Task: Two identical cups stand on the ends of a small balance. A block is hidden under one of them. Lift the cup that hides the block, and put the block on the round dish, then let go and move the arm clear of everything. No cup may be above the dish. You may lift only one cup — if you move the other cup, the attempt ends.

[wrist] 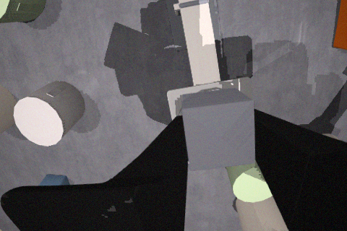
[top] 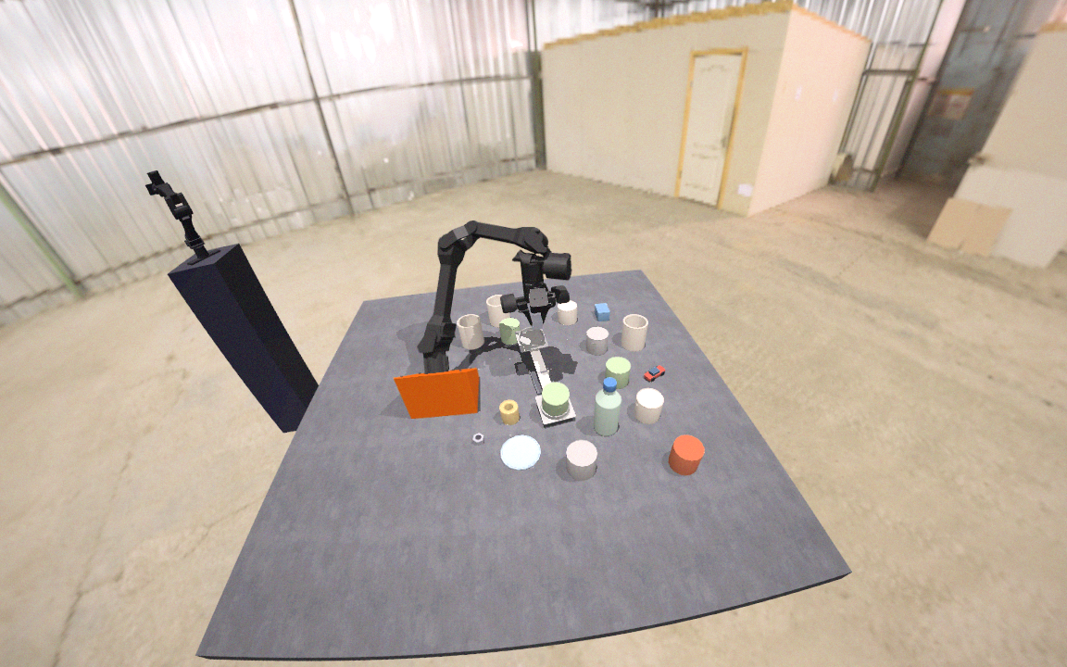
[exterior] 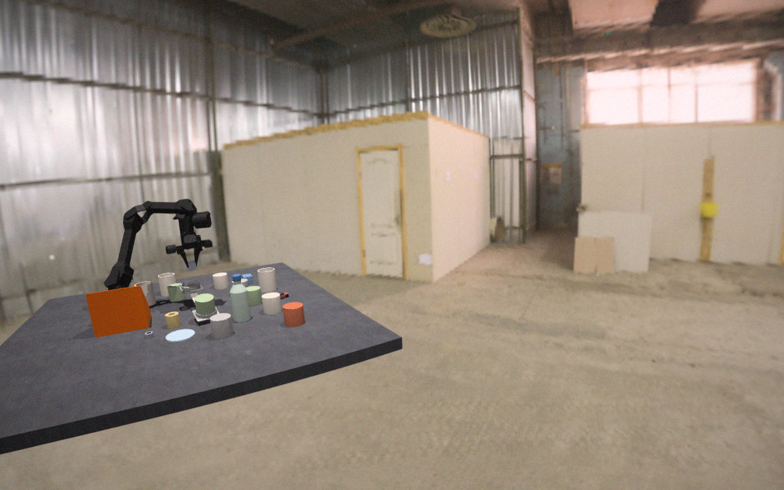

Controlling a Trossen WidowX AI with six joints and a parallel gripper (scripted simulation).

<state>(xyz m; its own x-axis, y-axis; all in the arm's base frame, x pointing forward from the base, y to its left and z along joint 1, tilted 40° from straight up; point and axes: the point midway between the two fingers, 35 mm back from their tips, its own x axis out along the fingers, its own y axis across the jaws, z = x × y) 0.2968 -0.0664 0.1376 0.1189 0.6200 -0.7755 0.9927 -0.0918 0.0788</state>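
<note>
Right now my gripper tip is 30 cm to the left of the round pale blue dish, 17 cm above it and 12 cm past it. The rest, counted from my gripper tip: blue cube (29 cm ahead, 20 cm to the left, 15 cm below); yellow spool (18 cm to the right, 15 cm below, 13 cm behind); grey block (1 cm above).
</note>
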